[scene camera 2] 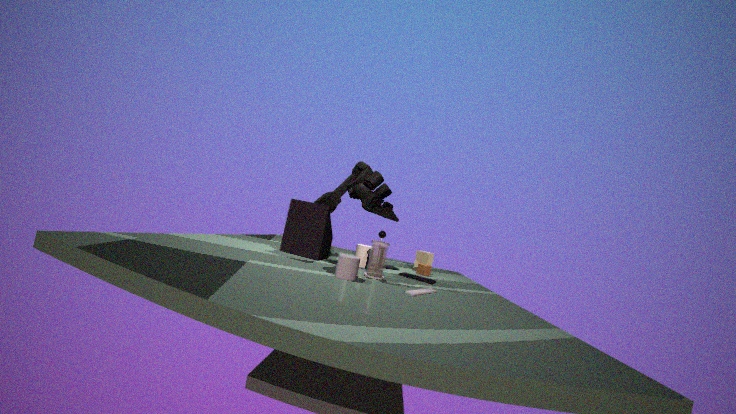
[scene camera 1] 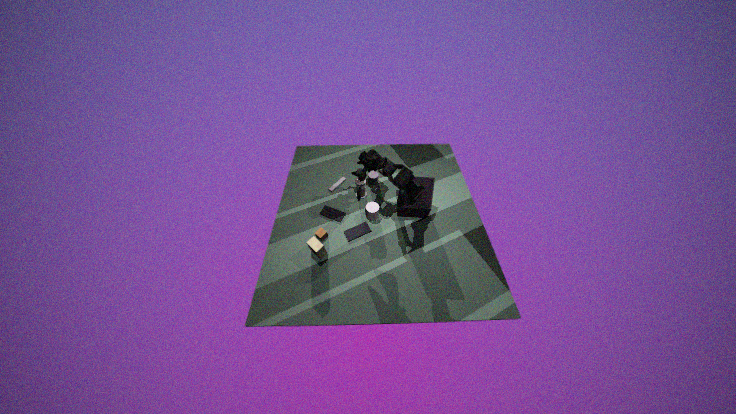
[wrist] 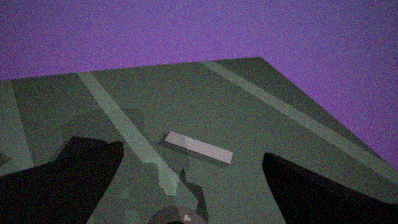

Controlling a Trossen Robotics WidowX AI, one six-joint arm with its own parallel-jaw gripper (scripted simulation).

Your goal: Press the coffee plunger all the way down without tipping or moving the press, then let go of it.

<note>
My gripper [scene camera 2: 394,219] is open and holds nothing. I also see a coffee press [scene camera 2: 378,254] and a white bar [wrist: 221,155].
My gripper is seen too in the wrist view [wrist: 194,154].
</note>
